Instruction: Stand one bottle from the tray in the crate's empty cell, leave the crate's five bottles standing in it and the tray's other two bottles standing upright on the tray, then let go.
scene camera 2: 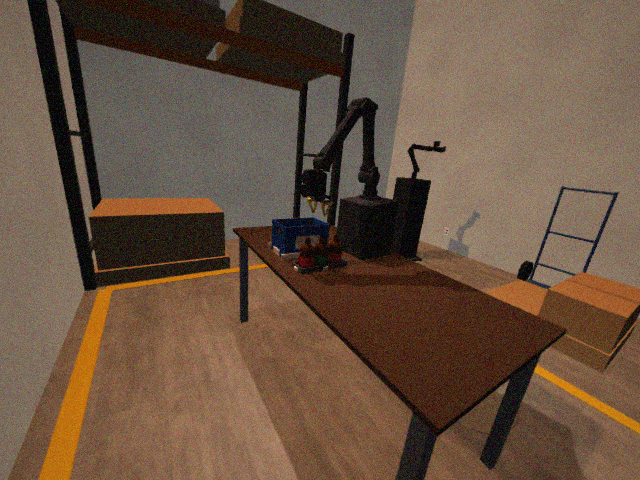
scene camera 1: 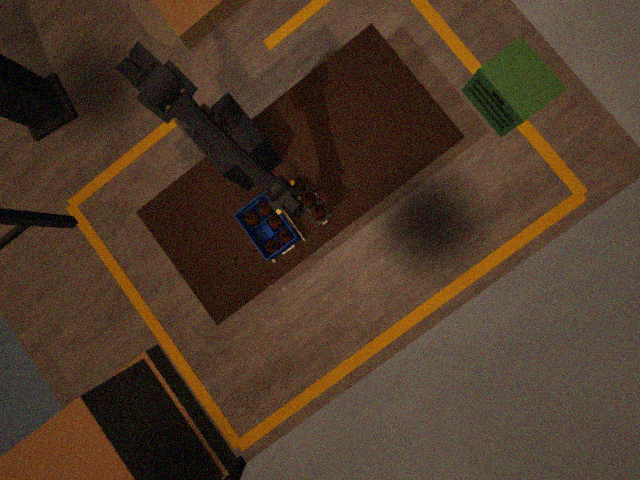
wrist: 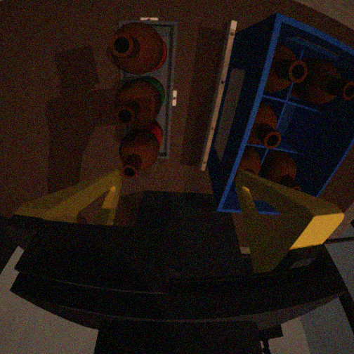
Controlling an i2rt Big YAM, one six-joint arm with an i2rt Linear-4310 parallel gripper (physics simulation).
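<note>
The blue crate [scene camera 1: 251,237] [scene camera 2: 283,237] [wrist: 252,47] holds five brown bottles, upright as far as visible. Its empty cell [wrist: 320,127] is in the middle row, on the side away from the tray in the wrist view. The grey tray [scene camera 1: 326,214] [wrist: 171,60] lies beside the crate with three upright bottles in a row: a red-labelled one [wrist: 137,47], a green-labelled one [wrist: 140,100] in the middle and another red-labelled one [wrist: 139,150]. My gripper [scene camera 1: 285,196] [scene camera 2: 318,211] [wrist: 178,175] is wide open and empty, above the bottles' level, near the gap between crate and tray.
Both stand on a brown table [scene camera 1: 392,103] [scene camera 2: 392,310]. A pale bar [wrist: 219,95] runs along the crate's tray side. The arm's dark pedestal [scene camera 2: 361,227] stands behind the table. Another dark column [scene camera 2: 410,217] with a small arm stands beside it. A tall rack [scene camera 2: 62,134] stands farther back.
</note>
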